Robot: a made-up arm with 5 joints. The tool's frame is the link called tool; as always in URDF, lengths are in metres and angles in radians. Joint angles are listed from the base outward. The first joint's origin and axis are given. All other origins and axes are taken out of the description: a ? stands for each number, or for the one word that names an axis. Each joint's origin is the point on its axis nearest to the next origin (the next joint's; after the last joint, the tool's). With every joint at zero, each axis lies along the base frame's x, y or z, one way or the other. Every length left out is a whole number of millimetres.
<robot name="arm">
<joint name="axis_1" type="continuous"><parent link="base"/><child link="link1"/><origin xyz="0 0 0.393"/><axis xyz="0 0 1"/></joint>
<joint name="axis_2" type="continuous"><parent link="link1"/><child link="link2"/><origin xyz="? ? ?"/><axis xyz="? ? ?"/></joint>
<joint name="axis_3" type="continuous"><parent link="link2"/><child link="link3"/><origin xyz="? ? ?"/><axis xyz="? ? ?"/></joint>
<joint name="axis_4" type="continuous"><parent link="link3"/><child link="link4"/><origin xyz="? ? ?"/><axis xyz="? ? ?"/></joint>
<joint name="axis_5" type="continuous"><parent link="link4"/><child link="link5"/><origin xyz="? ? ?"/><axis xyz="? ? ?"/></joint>
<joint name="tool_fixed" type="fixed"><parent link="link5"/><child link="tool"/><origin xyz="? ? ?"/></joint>
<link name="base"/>
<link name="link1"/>
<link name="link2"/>
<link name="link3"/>
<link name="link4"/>
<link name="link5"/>
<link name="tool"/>
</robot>
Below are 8 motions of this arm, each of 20 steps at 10 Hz.
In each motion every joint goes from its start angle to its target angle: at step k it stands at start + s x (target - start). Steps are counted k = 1, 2, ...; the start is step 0. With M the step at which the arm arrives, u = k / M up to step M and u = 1 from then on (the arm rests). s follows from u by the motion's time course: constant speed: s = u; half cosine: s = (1 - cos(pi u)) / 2; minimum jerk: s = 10 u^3 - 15 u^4 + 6 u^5.
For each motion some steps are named. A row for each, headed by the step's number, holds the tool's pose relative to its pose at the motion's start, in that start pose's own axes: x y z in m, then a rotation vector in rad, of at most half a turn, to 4 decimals.
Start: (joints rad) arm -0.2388 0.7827 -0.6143 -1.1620 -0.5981
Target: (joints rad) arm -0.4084 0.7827 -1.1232 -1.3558 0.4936
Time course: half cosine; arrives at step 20
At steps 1, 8, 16, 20:
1: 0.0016 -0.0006 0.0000 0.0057 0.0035 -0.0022
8: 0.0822 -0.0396 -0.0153 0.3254 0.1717 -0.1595
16: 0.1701 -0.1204 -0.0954 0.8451 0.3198 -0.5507
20: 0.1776 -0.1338 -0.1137 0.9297 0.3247 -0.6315

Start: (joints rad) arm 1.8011 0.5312 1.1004 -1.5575 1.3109
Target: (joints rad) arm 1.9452 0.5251 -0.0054 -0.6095 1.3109
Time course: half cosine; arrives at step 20
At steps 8, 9, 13, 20:
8: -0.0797 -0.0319 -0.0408 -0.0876 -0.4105 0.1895
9: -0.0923 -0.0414 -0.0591 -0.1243 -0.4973 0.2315
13: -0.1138 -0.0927 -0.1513 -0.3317 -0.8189 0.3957
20: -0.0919 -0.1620 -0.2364 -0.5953 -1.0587 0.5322

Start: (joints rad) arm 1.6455 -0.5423 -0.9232 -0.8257 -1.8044
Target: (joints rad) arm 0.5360 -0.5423 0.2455 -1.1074 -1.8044
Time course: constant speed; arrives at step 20
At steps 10, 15, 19, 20:
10: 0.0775 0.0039 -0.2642 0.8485 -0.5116 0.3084
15: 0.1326 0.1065 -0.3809 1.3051 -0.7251 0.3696
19: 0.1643 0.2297 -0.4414 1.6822 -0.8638 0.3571
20: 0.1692 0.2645 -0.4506 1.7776 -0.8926 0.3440

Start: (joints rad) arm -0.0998 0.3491 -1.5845 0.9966 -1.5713
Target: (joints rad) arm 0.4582 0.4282 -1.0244 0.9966 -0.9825
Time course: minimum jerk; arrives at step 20
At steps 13, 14, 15, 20:
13: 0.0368 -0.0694 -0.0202 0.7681 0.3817 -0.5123
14: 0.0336 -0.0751 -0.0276 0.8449 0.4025 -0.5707
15: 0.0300 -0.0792 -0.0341 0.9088 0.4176 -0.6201
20: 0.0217 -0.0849 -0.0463 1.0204 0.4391 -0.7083

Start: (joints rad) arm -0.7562 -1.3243 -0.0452 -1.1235 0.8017
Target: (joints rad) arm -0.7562 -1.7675 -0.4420 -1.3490 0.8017
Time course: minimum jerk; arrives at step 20
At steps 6, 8, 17, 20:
6: 0.0489 0.0077 -0.0053 -0.0320 0.0351 -0.1175
8: 0.0953 0.0098 -0.0128 -0.0643 0.0685 -0.2279
17: 0.2788 -0.0359 -0.0668 -0.2248 0.2083 -0.6868
20: 0.2854 -0.0395 -0.0696 -0.2321 0.2138 -0.7050

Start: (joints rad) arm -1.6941 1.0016 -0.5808 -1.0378 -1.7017
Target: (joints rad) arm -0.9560 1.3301 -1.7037 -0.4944 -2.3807
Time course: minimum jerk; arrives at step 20
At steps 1, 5, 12, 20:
1: -0.0002 0.0003 0.0002 -0.0012 0.0006 -0.0011
5: -0.0130 0.0239 0.0150 -0.1075 0.0543 -0.0999
12: -0.0206 0.1458 0.0651 -0.6074 0.4995 -0.5430
20: 0.0048 0.1893 0.0754 -0.8176 0.8207 -0.6513

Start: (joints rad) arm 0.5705 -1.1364 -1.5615 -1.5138 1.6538
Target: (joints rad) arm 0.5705 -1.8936 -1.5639 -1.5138 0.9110
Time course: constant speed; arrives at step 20
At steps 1, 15, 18, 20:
1: 0.0002 0.0052 -0.0120 -0.0749 0.0020 -0.0005
15: -0.0006 0.0054 -0.2211 -1.1241 0.0322 0.0013
18: -0.0018 -0.0167 -0.2686 -1.3489 0.0392 0.0039
20: -0.0029 -0.0360 -0.2989 -1.4988 0.0439 0.0062

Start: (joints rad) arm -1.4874 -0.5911 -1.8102 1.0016 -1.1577
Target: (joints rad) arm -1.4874 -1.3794 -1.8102 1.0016 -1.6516
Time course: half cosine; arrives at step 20
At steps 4, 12, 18, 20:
4: -0.0136 -0.0130 -0.0236 0.0144 -0.0432 -0.0015
12: -0.0697 -0.0569 -0.1816 0.1013 -0.2900 -0.0509
18: -0.0820 -0.0553 -0.2790 0.1552 -0.4212 -0.1089
20: -0.0823 -0.0543 -0.2864 0.1595 -0.4307 -0.1142

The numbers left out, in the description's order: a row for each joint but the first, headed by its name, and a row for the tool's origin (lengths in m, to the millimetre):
axis_2: xyz 0.111 -0.092 0, axis 0 -1 0
axis_3: xyz -0.029 0 0.082, axis 1 0 0
axis_4: xyz 0 0.167 -0.118, axis 0 -1 0
axis_5: xyz -0.08 0 0.335, axis 1 0 0
tool: xyz 0 0.009 0.128

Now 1 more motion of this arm.
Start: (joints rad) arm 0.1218 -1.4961 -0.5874 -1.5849 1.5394
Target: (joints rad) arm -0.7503 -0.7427 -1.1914 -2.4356 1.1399
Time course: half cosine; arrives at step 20
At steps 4, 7, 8, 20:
4: 0.0261 0.0079 0.0227 0.0095 0.0291 -0.0264
7: 0.0844 0.0185 0.0664 0.0403 0.0985 -0.0894
8: 0.1123 0.0206 0.0839 0.0568 0.1337 -0.1204
20: 0.4669 -0.0657 0.1404 0.2366 0.6755 -0.5155

